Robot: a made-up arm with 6 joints. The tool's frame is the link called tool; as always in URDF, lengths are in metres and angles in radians. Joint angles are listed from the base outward. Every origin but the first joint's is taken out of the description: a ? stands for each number. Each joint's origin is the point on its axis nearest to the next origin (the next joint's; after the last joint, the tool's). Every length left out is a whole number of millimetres.
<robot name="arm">
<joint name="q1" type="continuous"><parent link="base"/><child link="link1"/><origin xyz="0 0 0.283"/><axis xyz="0 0 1"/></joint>
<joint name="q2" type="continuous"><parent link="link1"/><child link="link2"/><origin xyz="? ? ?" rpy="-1.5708 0 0"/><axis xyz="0 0 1"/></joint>
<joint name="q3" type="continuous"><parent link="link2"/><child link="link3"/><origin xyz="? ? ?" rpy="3.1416 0 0"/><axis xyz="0 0 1"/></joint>
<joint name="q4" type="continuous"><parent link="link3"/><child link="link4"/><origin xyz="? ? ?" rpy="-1.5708 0 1.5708"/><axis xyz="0 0 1"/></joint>
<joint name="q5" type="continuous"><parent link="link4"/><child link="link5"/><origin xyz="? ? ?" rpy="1.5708 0 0"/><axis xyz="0 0 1"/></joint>
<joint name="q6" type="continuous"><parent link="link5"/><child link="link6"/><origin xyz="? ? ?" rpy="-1.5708 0 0"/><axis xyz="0 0 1"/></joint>
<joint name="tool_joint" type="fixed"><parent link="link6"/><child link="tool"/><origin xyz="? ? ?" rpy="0 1.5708 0"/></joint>
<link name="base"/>
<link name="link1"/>
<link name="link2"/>
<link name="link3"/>
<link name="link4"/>
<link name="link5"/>
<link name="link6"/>
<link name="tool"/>
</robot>
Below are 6 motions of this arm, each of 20 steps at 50 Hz.
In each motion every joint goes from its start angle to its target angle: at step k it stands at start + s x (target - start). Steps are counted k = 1, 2, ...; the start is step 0. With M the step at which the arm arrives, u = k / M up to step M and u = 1 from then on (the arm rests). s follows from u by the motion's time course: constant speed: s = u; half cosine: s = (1 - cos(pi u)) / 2; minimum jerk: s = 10 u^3 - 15 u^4 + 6 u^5.
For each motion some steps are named. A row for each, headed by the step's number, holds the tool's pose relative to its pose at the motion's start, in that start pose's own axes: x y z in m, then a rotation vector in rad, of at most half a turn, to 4 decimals.
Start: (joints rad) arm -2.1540 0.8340 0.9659 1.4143 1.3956 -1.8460
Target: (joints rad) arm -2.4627 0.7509 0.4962 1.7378 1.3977 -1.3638
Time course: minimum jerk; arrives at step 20
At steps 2, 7, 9, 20:
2: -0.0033 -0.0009 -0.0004 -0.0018 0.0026 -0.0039
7: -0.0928 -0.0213 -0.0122 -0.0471 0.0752 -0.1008
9: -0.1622 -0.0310 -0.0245 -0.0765 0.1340 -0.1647
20: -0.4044 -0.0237 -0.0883 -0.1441 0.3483 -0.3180

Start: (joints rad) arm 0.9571 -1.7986 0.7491 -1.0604 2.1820 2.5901
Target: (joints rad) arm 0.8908 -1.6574 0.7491 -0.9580 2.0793 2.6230
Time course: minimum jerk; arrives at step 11
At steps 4, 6, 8, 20:
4: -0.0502 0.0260 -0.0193 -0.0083 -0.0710 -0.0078
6: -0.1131 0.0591 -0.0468 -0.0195 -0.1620 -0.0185
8: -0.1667 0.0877 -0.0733 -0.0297 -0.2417 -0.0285
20: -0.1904 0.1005 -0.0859 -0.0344 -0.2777 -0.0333

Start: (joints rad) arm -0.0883 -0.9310 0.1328 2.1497 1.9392 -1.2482
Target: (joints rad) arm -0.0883 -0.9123 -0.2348 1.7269 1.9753 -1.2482
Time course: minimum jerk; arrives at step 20
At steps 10, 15, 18, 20:
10: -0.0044 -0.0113 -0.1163 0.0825 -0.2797 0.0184
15: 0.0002 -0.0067 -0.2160 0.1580 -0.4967 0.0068
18: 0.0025 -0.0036 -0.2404 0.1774 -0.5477 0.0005
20: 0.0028 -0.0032 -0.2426 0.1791 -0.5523 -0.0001

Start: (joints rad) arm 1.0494 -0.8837 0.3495 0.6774 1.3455 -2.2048
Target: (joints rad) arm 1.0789 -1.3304 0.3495 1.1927 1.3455 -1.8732
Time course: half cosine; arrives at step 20
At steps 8, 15, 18, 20:
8: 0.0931 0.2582 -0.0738 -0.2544 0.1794 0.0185
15: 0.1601 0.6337 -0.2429 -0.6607 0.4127 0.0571
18: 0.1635 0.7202 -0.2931 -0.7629 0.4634 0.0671
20: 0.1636 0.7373 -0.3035 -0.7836 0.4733 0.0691

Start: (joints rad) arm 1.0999 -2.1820 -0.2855 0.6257 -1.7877 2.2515
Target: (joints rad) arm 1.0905 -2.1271 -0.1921 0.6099 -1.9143 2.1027
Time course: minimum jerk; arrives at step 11
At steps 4, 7, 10, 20:
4: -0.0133 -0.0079 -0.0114 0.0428 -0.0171 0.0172
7: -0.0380 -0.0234 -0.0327 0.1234 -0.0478 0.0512
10: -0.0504 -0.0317 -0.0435 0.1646 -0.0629 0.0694
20: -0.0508 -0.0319 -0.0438 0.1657 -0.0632 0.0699

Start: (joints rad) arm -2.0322 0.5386 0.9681 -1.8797 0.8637 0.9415
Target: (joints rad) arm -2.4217 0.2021 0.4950 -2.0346 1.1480 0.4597
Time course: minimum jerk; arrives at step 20
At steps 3, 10, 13, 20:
3: 0.0029 -0.0029 0.0152 0.0123 -0.0103 -0.0143
10: 0.0111 -0.0630 0.2760 0.2377 -0.2258 -0.2476
13: -0.0184 -0.1016 0.4079 0.3672 -0.3717 -0.3580
20: -0.0629 -0.1375 0.5126 0.4822 -0.5153 -0.4428

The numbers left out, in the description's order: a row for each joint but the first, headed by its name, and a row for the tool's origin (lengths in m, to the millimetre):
q2: 0 0 0
q3: 0 -1.271 0
q4: 0.598 0 0
q5: 0 -0.253 0
q6: 0 0 0
tool: 0 0 0

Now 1 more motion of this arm.
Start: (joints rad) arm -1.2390 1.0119 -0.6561 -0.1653 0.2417 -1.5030
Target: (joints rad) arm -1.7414 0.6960 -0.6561 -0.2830 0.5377 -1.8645
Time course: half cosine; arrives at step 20
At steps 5, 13, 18, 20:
5: -0.0464 -0.0166 0.0735 0.1439 -0.0143 0.0875
13: -0.2333 -0.1505 0.3301 0.6987 -0.0900 0.4478
18: -0.3134 -0.2358 0.4151 0.9229 -0.1320 0.6131
20: -0.3213 -0.2449 0.4225 0.9444 -0.1364 0.6299

